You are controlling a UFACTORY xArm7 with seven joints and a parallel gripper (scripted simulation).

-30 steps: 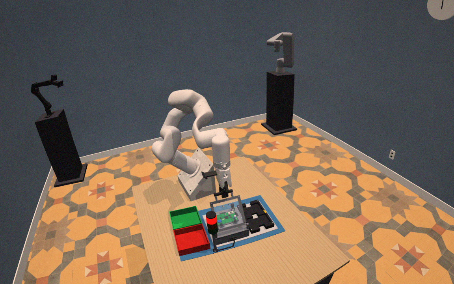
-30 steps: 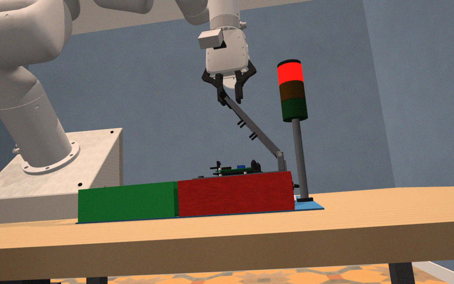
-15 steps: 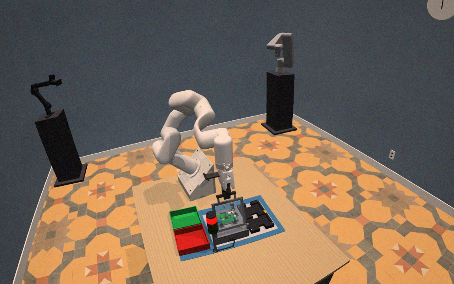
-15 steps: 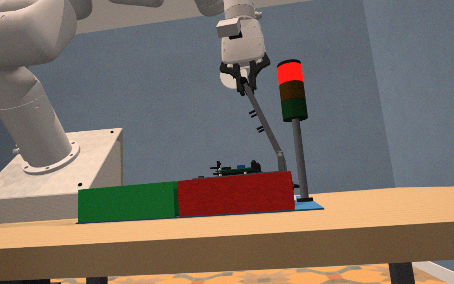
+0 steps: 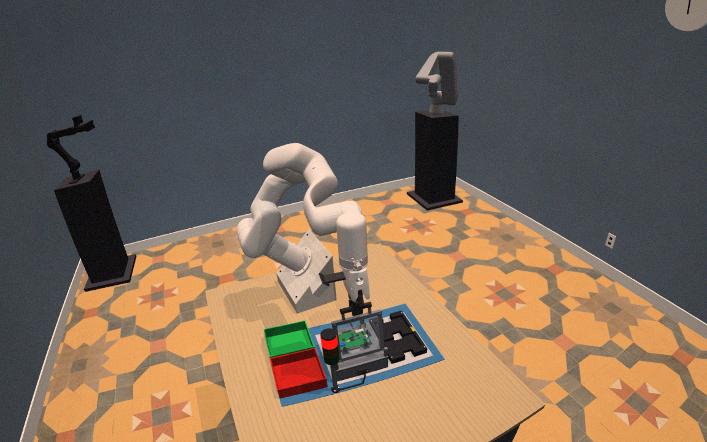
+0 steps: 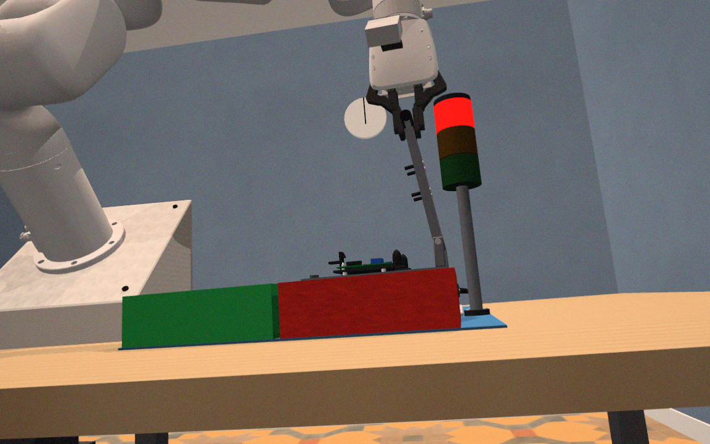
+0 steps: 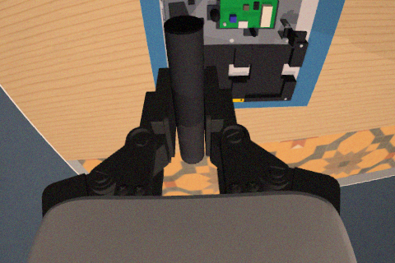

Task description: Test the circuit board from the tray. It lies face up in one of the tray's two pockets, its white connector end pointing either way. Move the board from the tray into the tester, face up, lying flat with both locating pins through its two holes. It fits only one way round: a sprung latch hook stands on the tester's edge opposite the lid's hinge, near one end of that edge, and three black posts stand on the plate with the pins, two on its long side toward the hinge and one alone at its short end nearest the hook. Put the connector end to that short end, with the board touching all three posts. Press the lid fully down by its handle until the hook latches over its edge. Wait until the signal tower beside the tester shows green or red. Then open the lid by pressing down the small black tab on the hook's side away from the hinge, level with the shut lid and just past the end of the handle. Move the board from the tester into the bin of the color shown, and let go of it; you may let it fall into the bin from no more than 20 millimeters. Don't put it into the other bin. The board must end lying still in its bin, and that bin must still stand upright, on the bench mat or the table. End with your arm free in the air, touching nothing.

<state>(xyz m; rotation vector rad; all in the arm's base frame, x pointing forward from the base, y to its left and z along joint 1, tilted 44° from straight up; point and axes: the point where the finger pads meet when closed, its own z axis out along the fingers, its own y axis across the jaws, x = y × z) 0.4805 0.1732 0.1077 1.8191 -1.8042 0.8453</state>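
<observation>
The green circuit board is 20 cm below my hand and 7 cm behind it. From my hand the other things lie so: tester plate 21 cm below, 7 cm behind, 1 cm to the left; then tester lid 9 cm below, 1 cm ahead; then black latch tab 19 cm below, 13 cm behind, 6 cm to the left.
</observation>
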